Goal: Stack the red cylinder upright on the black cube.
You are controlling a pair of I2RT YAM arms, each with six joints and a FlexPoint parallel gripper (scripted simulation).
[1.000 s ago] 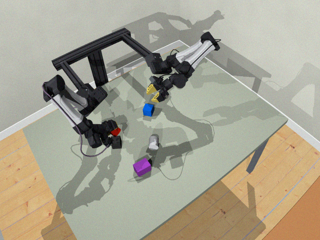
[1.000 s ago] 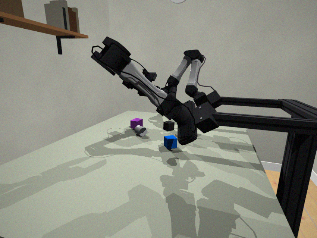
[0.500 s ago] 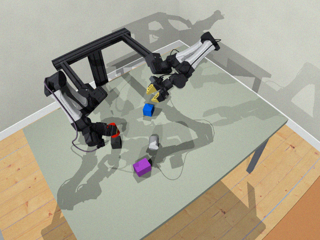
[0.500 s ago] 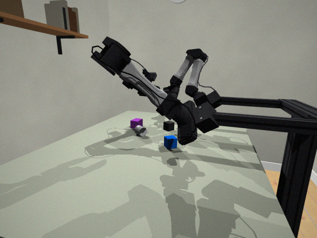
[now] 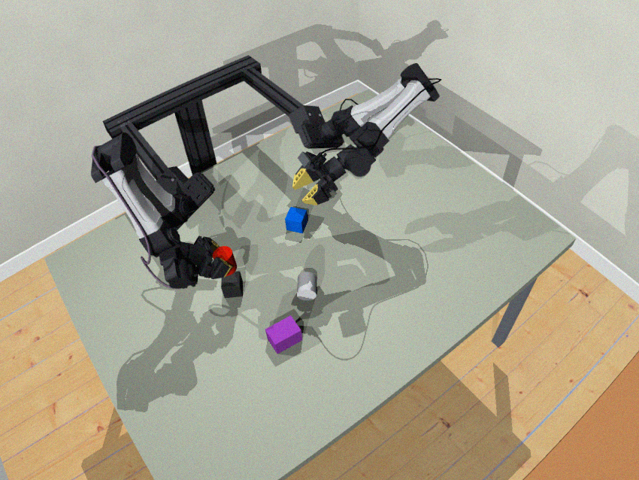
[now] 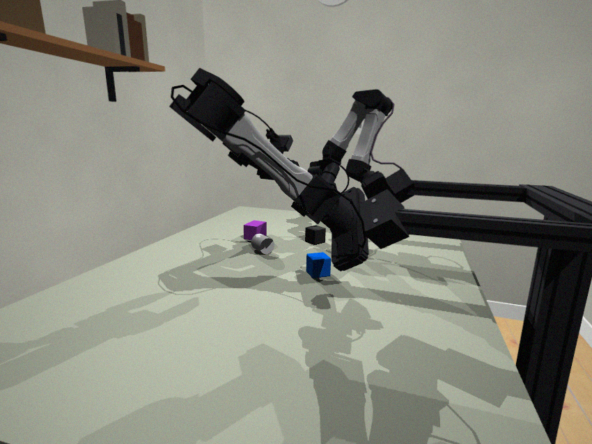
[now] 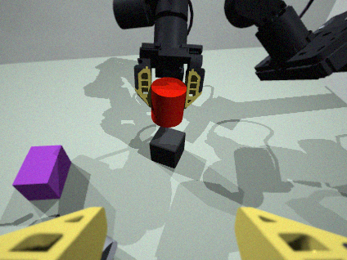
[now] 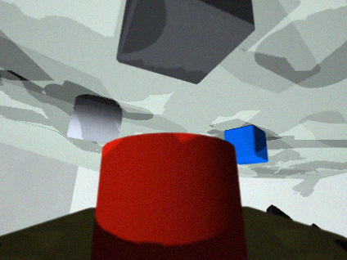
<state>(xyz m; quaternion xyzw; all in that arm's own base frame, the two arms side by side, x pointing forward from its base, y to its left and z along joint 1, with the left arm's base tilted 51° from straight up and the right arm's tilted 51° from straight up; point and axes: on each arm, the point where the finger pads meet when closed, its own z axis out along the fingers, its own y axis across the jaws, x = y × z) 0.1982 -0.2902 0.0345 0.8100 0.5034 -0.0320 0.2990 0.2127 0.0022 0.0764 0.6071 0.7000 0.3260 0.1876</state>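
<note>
Right now the black cube is 12 cm below my right hand. From my right hand the other things lie so: purple block (24 cm ahead, 12 cm below, 3 cm to the left); red cylinder (right at my right hand); white cylinder (18 cm to the left, 14 cm ahead, 12 cm below).
</note>
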